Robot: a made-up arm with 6 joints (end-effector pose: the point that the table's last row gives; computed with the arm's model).
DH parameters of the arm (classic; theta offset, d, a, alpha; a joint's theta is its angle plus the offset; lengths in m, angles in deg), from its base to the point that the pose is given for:
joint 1: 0 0.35 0 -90
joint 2: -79.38 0 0.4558 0
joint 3: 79.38 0 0.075 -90
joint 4: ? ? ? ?
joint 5: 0 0 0.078 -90
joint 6: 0 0.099 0 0
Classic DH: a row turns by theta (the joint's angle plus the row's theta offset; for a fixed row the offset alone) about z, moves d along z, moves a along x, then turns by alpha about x.
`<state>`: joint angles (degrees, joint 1 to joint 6).
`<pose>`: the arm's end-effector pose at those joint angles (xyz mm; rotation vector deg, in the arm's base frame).
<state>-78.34 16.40 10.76 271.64 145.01 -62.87</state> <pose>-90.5 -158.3 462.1 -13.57 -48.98 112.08</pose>
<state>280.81 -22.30 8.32 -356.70 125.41 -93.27</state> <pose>-4.2 60.5 457.9 -68.18 -7.19 3.33</pose>
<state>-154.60 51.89 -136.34 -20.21 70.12 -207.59</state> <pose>-769.1 -339.8 530.6 -139.25 -76.42 19.42</pose>
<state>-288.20 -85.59 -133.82 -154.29 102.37 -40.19</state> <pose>-209.8 -795.8 653.2 128.91 -65.16 41.92</pose>
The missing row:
joint 4: 0 0.33 0 90
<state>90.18 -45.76 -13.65 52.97 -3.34 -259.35</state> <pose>66.2 166.9 614.7 -102.99 65.58 35.89</pose>
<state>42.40 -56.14 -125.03 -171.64 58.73 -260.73</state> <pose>-330.2 -310.2 1114.9 -32.62 -71.90 132.44</pose>
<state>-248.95 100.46 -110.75 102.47 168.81 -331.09</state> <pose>-289.7 492.5 -40.9 13.91 10.90 -142.66</pose>
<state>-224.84 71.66 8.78 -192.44 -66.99 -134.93</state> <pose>-89.0 125.5 405.1 14.06 31.80 -1.25</pose>
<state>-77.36 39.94 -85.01 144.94 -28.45 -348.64</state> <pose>68.0 -606.9 357.3 86.73 150.14 -40.28</pose>
